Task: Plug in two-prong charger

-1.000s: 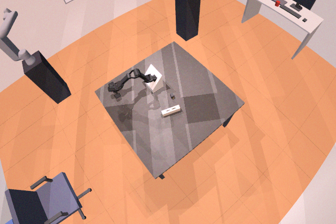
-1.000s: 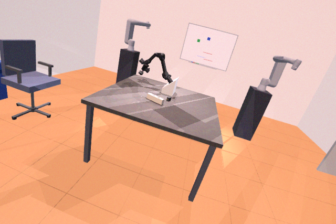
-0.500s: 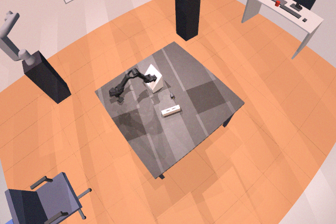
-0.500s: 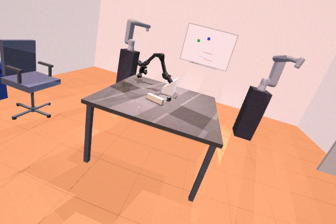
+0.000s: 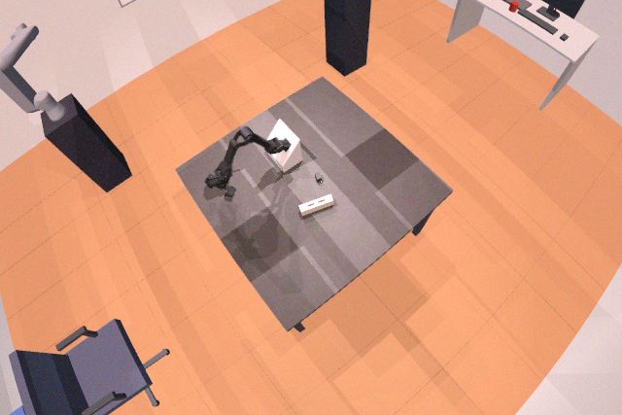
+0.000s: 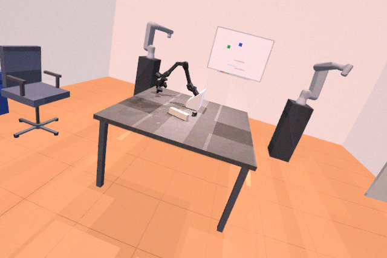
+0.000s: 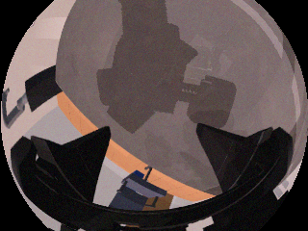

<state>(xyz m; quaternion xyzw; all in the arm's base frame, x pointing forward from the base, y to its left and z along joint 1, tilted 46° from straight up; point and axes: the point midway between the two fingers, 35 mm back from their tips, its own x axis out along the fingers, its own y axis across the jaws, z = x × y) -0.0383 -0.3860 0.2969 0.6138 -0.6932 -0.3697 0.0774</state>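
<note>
My gripper tip is now 55 cm to the right of the two-prong charger, 30 cm short of it and 3 cm above it.
</note>
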